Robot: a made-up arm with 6 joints.
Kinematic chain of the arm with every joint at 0, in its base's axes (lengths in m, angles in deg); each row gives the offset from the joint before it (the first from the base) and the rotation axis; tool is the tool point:
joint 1: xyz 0 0 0.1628 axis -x
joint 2: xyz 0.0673 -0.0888 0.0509 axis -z
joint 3: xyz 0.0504 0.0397 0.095 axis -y
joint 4: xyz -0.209 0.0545 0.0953 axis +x
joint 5: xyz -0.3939 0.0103 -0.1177 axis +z
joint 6: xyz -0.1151 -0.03 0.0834 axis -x
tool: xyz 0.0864 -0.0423 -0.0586
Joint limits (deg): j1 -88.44..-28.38 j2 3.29..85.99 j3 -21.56..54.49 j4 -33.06..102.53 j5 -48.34..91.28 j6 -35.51..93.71
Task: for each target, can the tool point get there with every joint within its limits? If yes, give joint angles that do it. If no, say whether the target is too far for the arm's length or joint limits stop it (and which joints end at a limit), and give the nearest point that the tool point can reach.
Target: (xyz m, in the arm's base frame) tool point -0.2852 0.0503 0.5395
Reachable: yes | joints -77.35 49.57 10.47 -5.16 -11.45 -3.74
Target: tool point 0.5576 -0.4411 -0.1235
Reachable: no: joint limits stop it (at a limit: joint 1, joint 2, joint 3, joint 4, joint 5) | nearest point 0.2072 -0.4130 0.4855 | short by 0.703 m
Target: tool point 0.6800 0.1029 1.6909
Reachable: no: too far | nearest point 0.2184 0.0452 0.8339 | short by 0.975 m
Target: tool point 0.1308 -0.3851 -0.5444
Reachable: no: joint limits stop it (at a limit: joint 1, joint 2, joint 3) | nearest point -0.2428 0.0853 -0.1405 | short by 0.724 m
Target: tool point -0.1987 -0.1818 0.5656
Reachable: yes | joints -68.46 54.30 -9.27 -2.84 47.70 69.39
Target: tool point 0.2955 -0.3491 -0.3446
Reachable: no: joint limits stop it (at a limit: joint 1, joint 2, joint 3, joint 4) | nearest point -0.2140 0.0901 -0.1076 | short by 0.713 m
